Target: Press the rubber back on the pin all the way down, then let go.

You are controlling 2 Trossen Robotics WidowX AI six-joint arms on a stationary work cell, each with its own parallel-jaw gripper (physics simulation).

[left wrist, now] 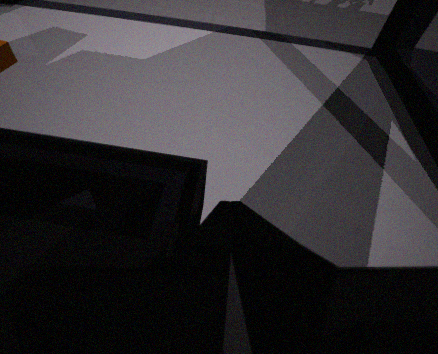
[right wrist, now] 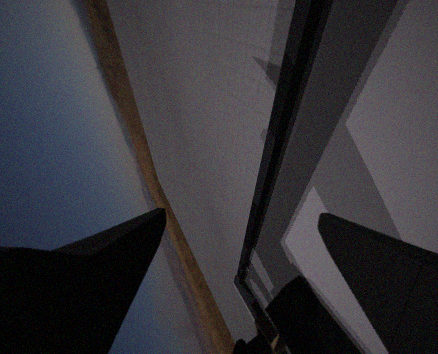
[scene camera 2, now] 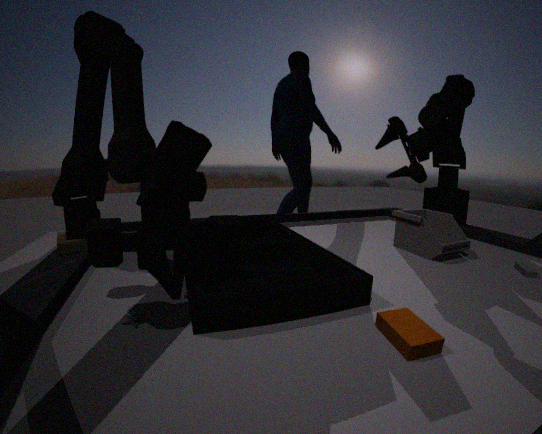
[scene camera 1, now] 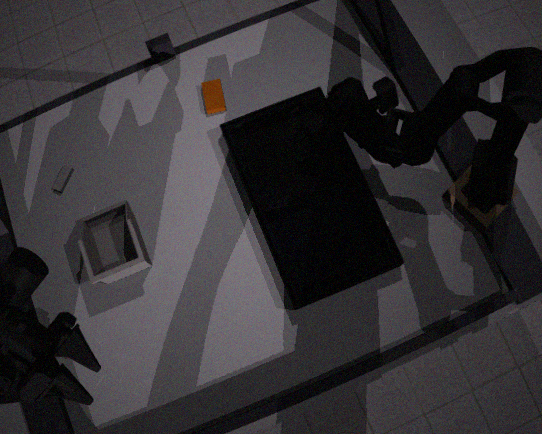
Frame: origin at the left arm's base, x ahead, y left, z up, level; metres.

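Where they show: left gripper, between the fingertips: (left wrist: 229,211) (scene camera 2: 176,297); right gripper, between the fingertips: (right wrist: 241,217) (scene camera 2: 381,162) (scene camera 1: 95,385); left arm's base, origin of its link: (right wrist: 265,343) (scene camera 2: 82,234) (scene camera 1: 483,190); right arm's base, origin of its link: (scene camera 2: 447,189).
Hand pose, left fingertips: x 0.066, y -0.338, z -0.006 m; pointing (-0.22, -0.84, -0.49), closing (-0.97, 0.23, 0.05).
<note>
Things, the pixels of their top centre, and the offset from my left fingertips. "pt": a spot on its surface instead.
- black slab, centre of its top: (scene camera 2: 247,243) (scene camera 1: 308,190) dz +0.005, dx +0.169, dy +0.112 m
- orange block, centre of its top: (scene camera 2: 409,324) (scene camera 1: 213,94) dz -0.017, dx +0.160, dy -0.170 m
- grey open box, a spot on its surface: (scene camera 2: 430,234) pt dz +0.015, dx +0.438, dy -0.083 m
The scene is very dark, and I cannot make out the rubber or the pin in any view. My left gripper (scene camera 1: 355,129) (scene camera 2: 170,289) (left wrist: 229,211) is shut, with its fingertips pressed together and nothing showing between them. It points down, close over the table, beside the long edge of the black slab (scene camera 1: 312,194) (scene camera 2: 269,267) (left wrist: 112,168). My right gripper (scene camera 1: 94,383) (scene camera 2: 385,161) (right wrist: 241,217) is open and empty. It is held high at the far end of the table.
An orange block (scene camera 1: 213,96) (scene camera 2: 409,332) lies on the table off one corner of the slab. A grey open box (scene camera 1: 110,243) (scene camera 2: 430,234) stands near the right arm's base. A person's silhouette (scene camera 2: 299,129) is behind the table. Dark rails edge the table.
</note>
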